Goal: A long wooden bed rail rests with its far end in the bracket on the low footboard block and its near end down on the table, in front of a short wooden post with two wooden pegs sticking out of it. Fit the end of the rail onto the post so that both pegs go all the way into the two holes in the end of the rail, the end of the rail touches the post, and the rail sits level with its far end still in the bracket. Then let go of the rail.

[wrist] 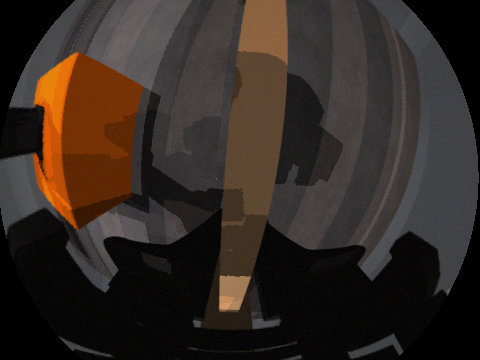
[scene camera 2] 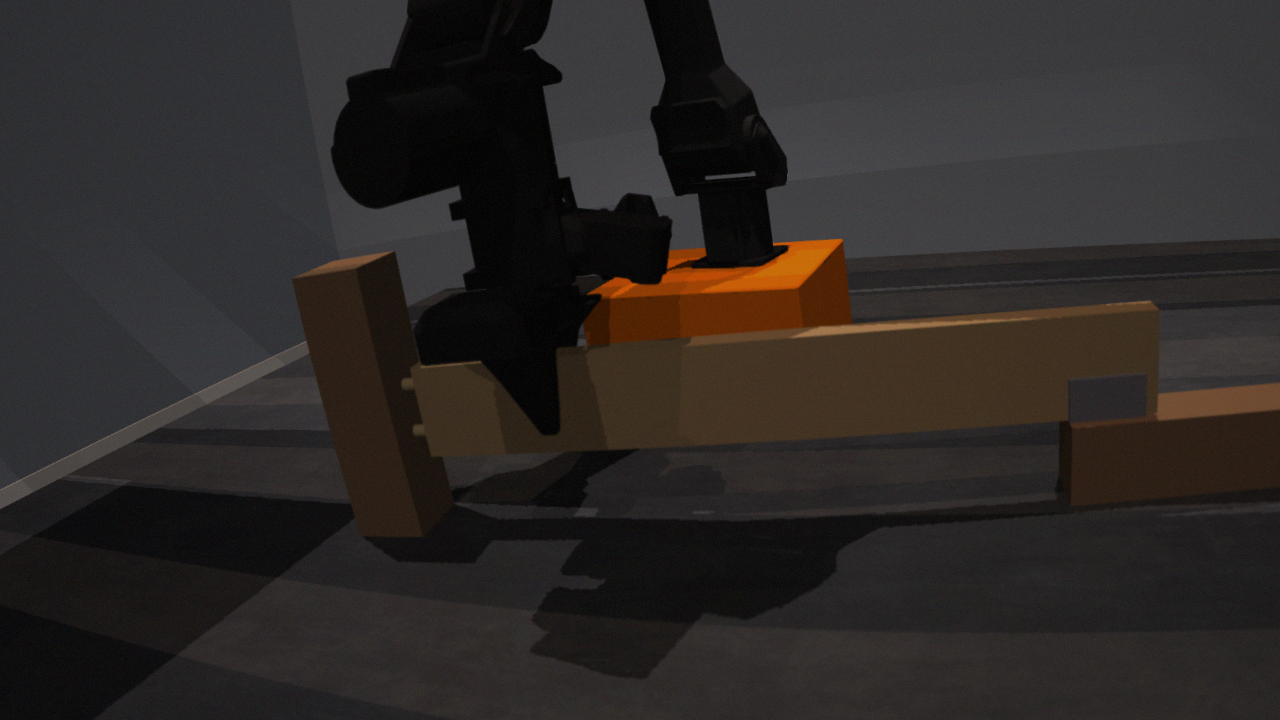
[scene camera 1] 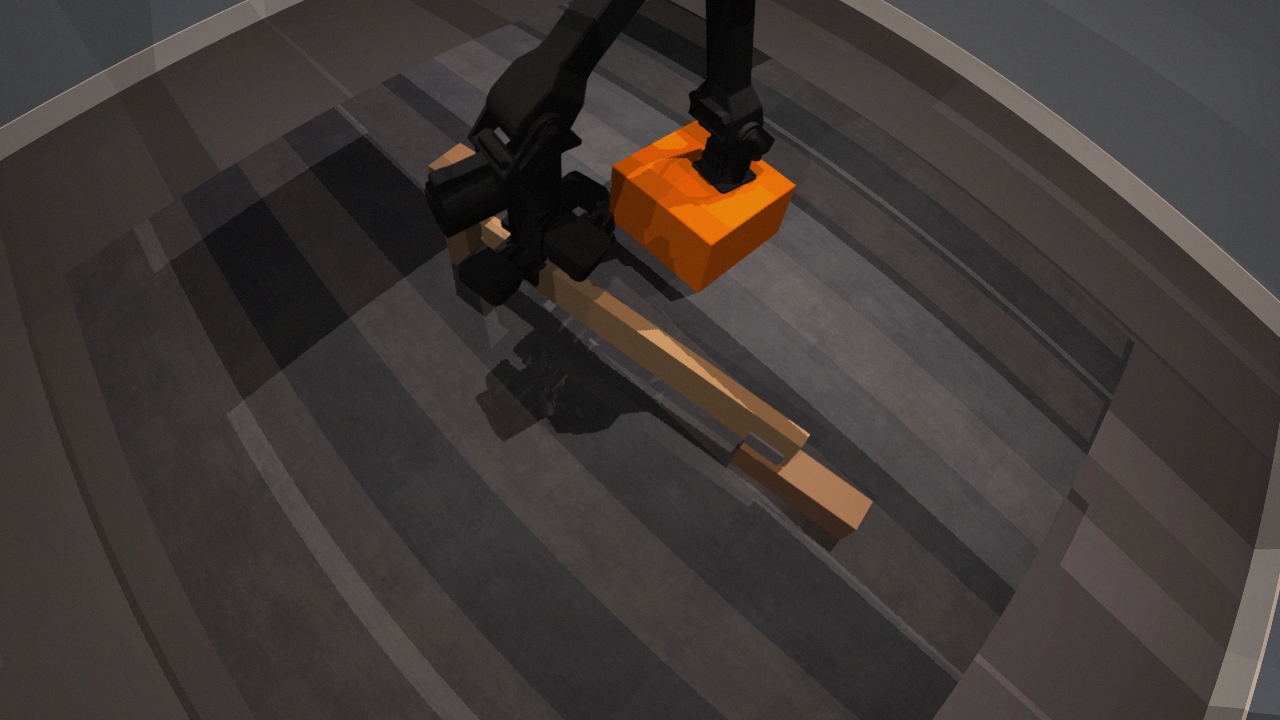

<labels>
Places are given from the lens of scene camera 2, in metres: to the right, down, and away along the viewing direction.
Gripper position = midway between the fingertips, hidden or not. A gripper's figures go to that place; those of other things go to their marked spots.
gripper (scene camera 2: 556, 427): -0.05, 0.04, 0.56
wooden rail (scene camera 2: 997, 369): 0.19, 0.01, 0.47
upright post (scene camera 2: 354, 313): -0.17, -0.03, 0.54
The marked spots on the upright post and the wooden rail are 0.38 m apart.
</labels>
